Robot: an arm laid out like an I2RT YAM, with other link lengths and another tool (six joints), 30 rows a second.
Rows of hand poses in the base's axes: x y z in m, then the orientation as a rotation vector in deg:
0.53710, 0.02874, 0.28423, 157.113, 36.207, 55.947
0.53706, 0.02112, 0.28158, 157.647, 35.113, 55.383
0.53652, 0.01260, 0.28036, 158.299, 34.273, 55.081
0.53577, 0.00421, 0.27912, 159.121, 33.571, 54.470
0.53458, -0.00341, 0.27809, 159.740, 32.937, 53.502
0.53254, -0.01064, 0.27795, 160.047, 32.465, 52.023
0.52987, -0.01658, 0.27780, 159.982, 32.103, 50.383
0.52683, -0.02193, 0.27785, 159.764, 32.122, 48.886
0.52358, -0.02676, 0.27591, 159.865, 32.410, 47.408
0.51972, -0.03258, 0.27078, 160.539, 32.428, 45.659
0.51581, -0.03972, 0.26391, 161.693, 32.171, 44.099
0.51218, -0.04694, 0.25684, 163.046, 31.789, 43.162
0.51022, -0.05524, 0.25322, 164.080, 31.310, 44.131
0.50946, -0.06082, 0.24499, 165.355, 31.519, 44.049
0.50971, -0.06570, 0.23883, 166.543, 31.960, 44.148
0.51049, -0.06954, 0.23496, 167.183, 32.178, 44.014
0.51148, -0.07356, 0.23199, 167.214, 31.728, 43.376
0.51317, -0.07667, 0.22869, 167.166, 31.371, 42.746
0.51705, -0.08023, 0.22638, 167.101, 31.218, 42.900
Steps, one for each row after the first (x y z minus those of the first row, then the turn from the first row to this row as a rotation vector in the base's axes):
-0.00004, -0.00762, -0.00265, 0.258, 0.419, -0.753
-0.00058, -0.01614, -0.00387, 0.725, 0.767, -1.271
-0.00133, -0.02453, -0.00511, 1.208, 1.366, -1.714
-0.00252, -0.03215, -0.00614, 1.371, 2.087, -2.194
-0.00456, -0.03938, -0.00628, 1.057, 2.984, -2.690
-0.00723, -0.04532, -0.00643, 0.363, 3.842, -3.194
-0.01027, -0.05067, -0.00638, -0.420, 4.602, -3.442
-0.01352, -0.05550, -0.00832, -0.922, 5.505, -3.447
-0.01738, -0.06132, -0.01345, -0.998, 6.761, -3.576
-0.02129, -0.06846, -0.02032, -0.548, 8.064, -3.777
-0.02492, -0.07568, -0.02739, 0.328, 9.069, -3.932
-0.02688, -0.08398, -0.03101, 1.620, 8.854, -3.937
-0.02764, -0.08956, -0.03924, 2.706, 9.383, -3.581
-0.02739, -0.09444, -0.04540, 3.768, 9.794, -3.062
-0.02661, -0.09828, -0.04927, 4.275, 10.118, -2.822
-0.02562, -0.10230, -0.05224, 4.101, 10.451, -3.200
-0.02393, -0.10541, -0.05554, 3.856, 10.761, -3.531
-0.02005, -0.10897, -0.05785, 3.861, 10.639, -3.623

